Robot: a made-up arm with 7 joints.
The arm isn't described. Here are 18 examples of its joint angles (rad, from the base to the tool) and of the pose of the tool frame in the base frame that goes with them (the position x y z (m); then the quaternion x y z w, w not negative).
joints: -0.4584 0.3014 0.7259 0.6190 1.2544 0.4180 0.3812
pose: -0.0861 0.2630 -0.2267 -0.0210 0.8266 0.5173 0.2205
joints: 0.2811 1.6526 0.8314 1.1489 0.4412 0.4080 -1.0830
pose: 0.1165 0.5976 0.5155 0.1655 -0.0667 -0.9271 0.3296
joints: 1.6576 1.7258 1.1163 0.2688 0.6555 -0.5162 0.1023
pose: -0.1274 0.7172 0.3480 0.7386 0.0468 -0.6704 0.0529
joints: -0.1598 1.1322 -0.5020 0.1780 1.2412 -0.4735 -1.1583
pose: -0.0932 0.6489 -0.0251 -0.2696 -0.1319 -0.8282 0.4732
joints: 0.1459 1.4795 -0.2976 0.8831 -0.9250 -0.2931 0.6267
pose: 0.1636 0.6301 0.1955 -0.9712 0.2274 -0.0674 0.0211
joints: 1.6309 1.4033 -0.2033 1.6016 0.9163 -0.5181 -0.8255
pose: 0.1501 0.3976 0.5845 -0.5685 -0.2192 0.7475 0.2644
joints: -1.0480 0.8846 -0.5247 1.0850 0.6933 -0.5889 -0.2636
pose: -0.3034 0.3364 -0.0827 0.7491 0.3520 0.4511 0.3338
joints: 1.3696 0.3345 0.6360 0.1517 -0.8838 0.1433 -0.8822
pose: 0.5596 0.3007 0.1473 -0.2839 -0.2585 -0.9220 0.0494
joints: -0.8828 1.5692 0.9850 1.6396 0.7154 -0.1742 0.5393
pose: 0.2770 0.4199 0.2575 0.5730 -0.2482 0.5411 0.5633
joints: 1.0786 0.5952 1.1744 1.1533 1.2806 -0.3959 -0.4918
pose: 0.2731 0.5367 0.3159 -0.8168 0.3091 0.4408 0.2075
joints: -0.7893 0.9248 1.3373 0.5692 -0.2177 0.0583 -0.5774
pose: -0.1875 0.6419 0.0756 -0.5079 -0.1848 -0.6943 0.4751
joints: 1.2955 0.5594 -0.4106 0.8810 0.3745 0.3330 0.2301
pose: 0.5335 0.2465 0.2524 0.3547 0.0580 0.7466 0.5598
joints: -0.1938 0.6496 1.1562 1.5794 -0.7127 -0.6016 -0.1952
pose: 0.1066 0.5085 0.1766 -0.3934 0.3598 -0.8411 0.0914
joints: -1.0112 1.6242 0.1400 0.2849 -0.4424 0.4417 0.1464
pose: -0.0118 0.7129 0.3148 -0.8807 0.0271 -0.0386 0.4713
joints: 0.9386 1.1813 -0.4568 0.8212 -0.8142 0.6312 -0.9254
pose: 0.2849 0.5831 0.2527 -0.3689 0.2892 -0.6766 0.5678
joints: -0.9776 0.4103 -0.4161 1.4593 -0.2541 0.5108 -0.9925
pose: -0.2308 0.1366 -0.1312 0.8712 0.0231 0.4840 0.0783
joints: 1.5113 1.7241 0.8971 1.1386 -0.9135 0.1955 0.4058
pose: -0.2478 0.5565 0.4325 -0.0041 -0.1259 -0.9031 0.4105
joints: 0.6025 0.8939 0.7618 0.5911 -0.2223 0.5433 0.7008
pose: 0.2416 0.5516 0.0553 0.3876 0.4868 0.6952 0.3599
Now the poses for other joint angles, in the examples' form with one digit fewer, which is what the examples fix.
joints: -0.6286 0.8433 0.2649 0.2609 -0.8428 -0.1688 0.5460
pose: -0.253 0.539 -0.038 0.956 0.264 -0.066 0.112
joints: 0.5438 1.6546 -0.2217 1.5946 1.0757 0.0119 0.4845
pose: 0.262 0.432 0.301 0.467 -0.140 0.645 0.588
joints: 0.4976 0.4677 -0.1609 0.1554 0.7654 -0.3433 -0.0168
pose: 0.259 0.296 -0.233 0.335 0.471 0.764 0.288
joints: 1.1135 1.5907 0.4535 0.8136 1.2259 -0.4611 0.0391
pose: 0.051 0.632 0.498 -0.452 -0.178 0.851 0.200
